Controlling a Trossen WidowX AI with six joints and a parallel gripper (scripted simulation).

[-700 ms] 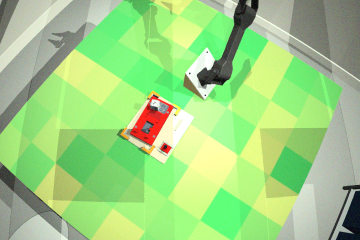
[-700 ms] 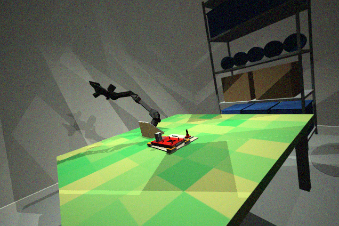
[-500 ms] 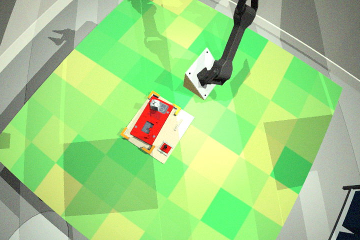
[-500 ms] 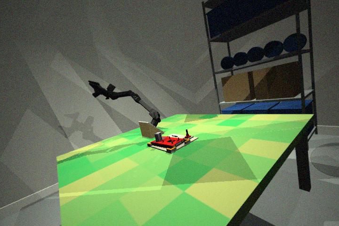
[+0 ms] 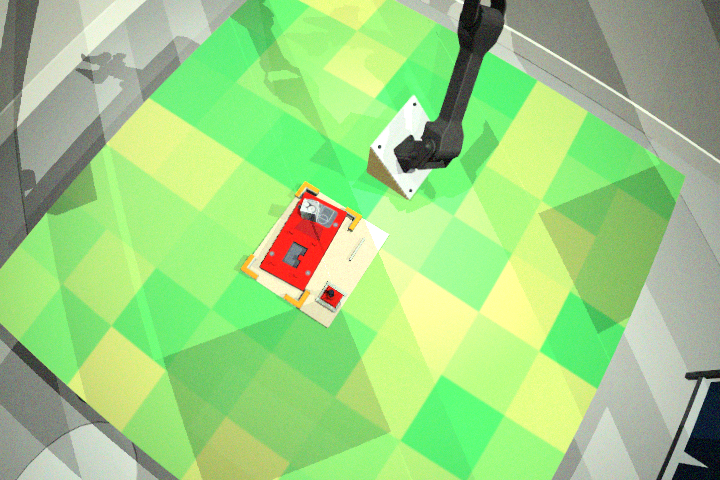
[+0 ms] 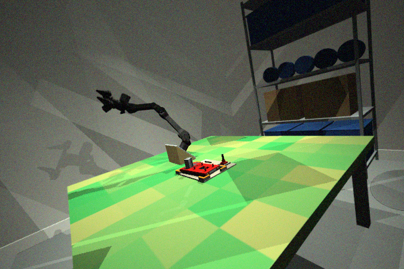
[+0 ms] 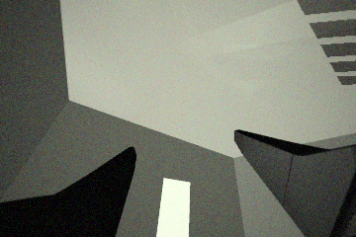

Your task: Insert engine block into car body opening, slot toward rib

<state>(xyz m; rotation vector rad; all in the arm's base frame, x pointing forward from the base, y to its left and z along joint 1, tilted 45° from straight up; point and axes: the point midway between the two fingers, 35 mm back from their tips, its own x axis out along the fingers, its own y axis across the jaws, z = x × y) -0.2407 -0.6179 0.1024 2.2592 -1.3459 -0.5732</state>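
The grey engine block is 53 cm ahead of my gripper tip, 51 cm below it and 33 cm to the left of it.
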